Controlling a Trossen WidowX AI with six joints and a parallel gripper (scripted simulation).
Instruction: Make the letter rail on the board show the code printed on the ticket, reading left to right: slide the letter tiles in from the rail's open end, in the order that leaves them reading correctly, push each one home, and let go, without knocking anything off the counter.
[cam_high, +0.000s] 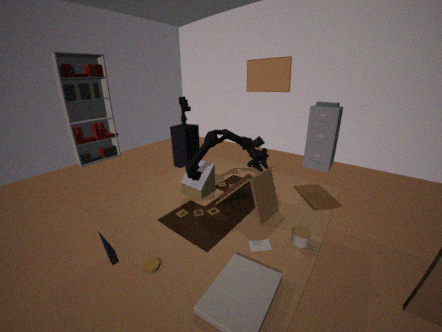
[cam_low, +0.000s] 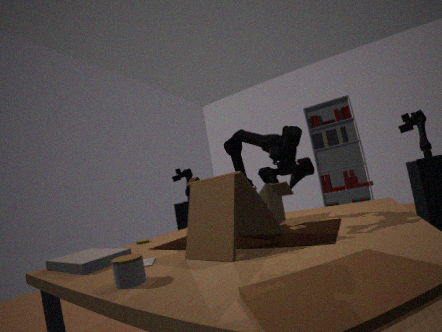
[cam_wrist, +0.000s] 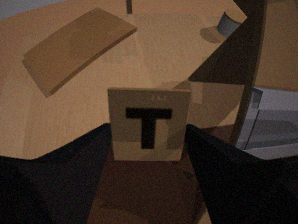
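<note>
The white ticket lies 100 mm behind my gripper tip, 190 mm to the right of it and 70 mm below it. Round my gripper tip: tile marked e: 240 mm behind, 10 mm to the right, 170 mm below; dark mat: 210 mm behind, 230 mm to the right, 170 mm below; tile marked t: right at my gripper tip.
</note>
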